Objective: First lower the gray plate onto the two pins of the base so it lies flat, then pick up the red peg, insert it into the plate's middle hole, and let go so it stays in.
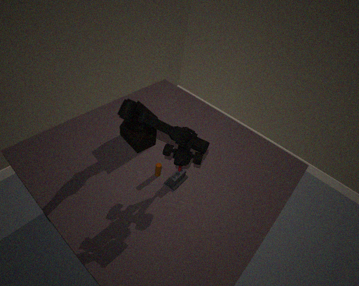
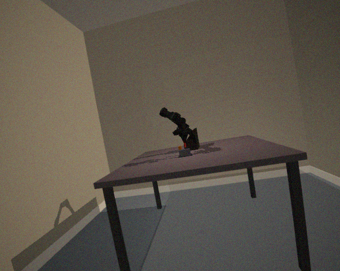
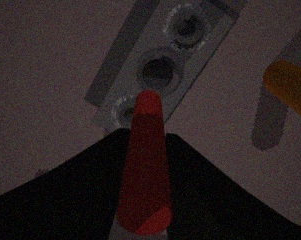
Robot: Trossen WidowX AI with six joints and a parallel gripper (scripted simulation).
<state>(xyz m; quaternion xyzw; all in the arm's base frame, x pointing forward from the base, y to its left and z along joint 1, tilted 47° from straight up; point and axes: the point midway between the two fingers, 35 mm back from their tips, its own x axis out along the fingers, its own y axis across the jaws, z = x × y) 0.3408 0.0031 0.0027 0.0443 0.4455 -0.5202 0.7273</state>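
Now: the gray plate 1 cm to the right of my gripper tip and 7 cm below it. From my gripper tip the other things lie so: red peg: right at my gripper tip; then orange cylinder: 8 cm behind, 7 cm to the right, 7 cm below.
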